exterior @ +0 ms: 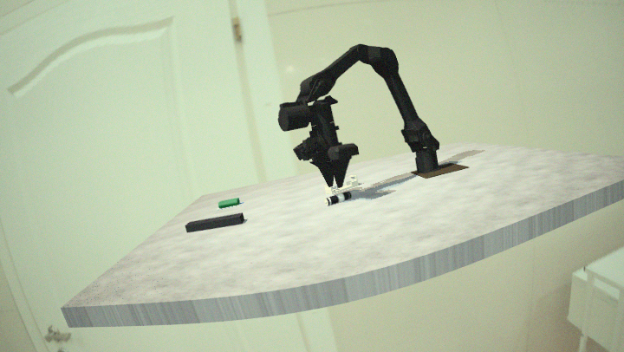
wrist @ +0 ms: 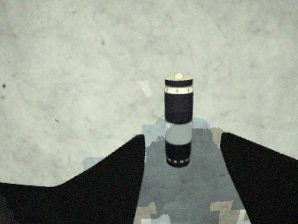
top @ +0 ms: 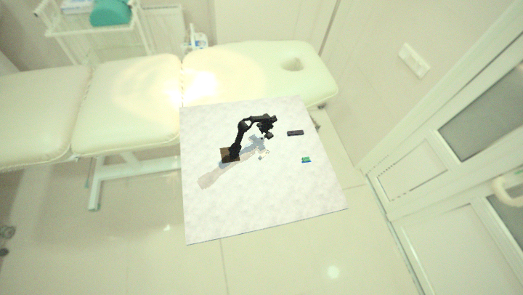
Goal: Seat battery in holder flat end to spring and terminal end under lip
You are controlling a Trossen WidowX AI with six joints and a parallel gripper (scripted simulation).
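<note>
The battery lies 3 cm below my gripper tip. From my gripper tip the other things lie so: black bar 32 cm ahead, 2 cm below, 1 cm to the right.
</note>
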